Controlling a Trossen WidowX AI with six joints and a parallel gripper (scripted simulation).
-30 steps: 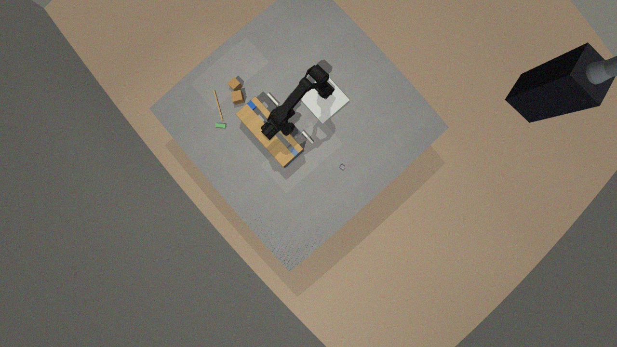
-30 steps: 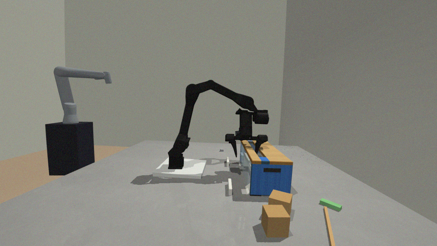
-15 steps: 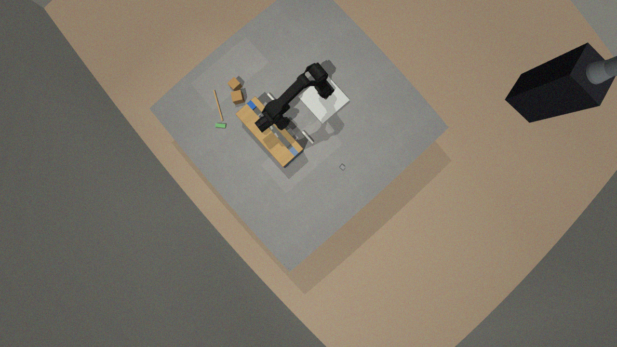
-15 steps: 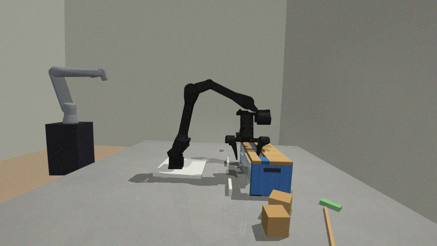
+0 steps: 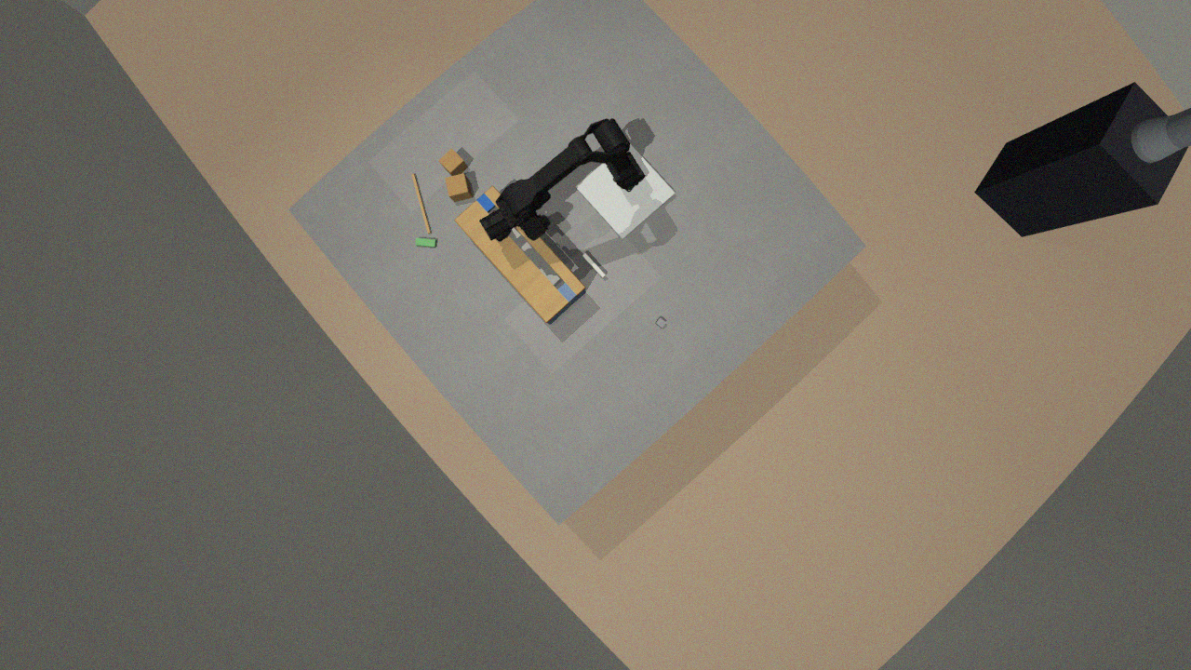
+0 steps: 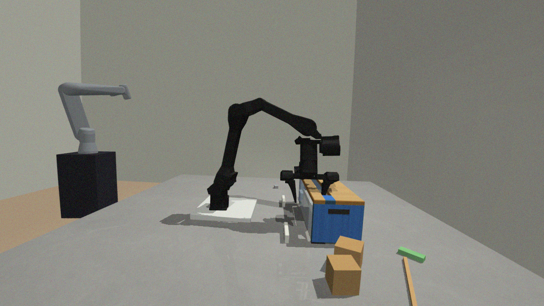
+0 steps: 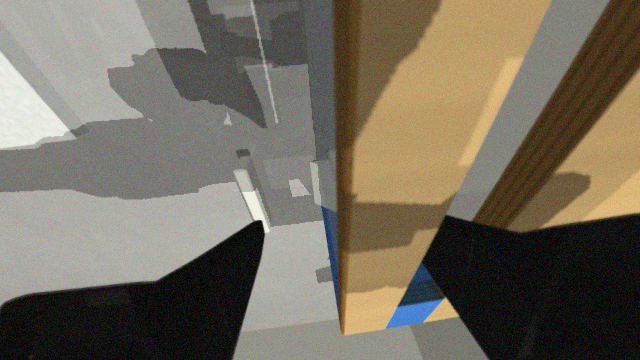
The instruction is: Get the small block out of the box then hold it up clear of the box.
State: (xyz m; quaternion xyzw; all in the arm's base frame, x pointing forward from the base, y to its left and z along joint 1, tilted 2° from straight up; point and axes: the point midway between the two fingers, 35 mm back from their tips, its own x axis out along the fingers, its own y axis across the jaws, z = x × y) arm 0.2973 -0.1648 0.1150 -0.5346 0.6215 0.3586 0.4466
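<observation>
The grey block lies 5 cm ahead of my gripper tip and 3 cm to the right of it. The rest, counted from my gripper tip: box 10 cm to the left, 5 cm ahead, 3 cm below; then wooden stick 27 cm to the right, 15 cm ahead, 9 cm below.
</observation>
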